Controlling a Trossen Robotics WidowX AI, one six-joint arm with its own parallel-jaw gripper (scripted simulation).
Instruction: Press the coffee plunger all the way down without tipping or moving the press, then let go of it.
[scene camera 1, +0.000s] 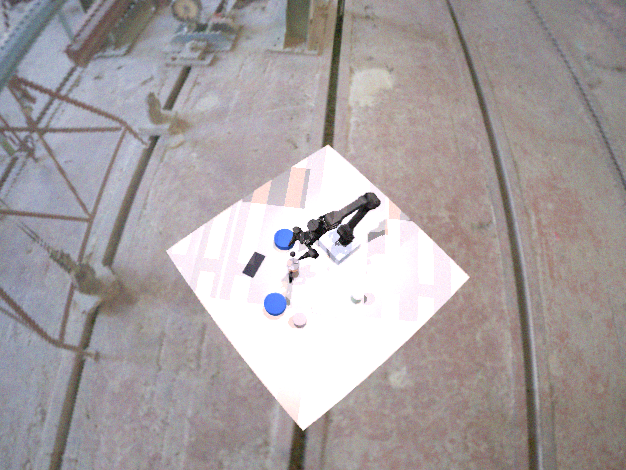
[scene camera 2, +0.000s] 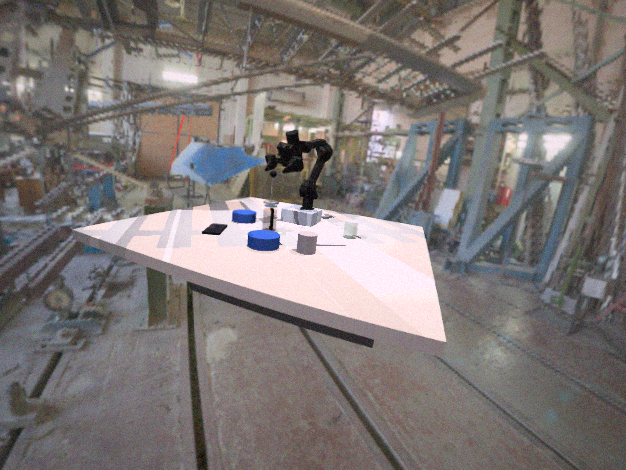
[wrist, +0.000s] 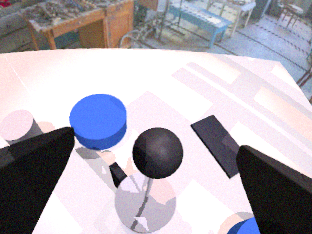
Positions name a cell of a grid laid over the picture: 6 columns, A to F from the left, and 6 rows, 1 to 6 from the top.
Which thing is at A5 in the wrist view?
The gripper.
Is the gripper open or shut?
Open.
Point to the gripper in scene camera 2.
C3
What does the gripper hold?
Nothing.
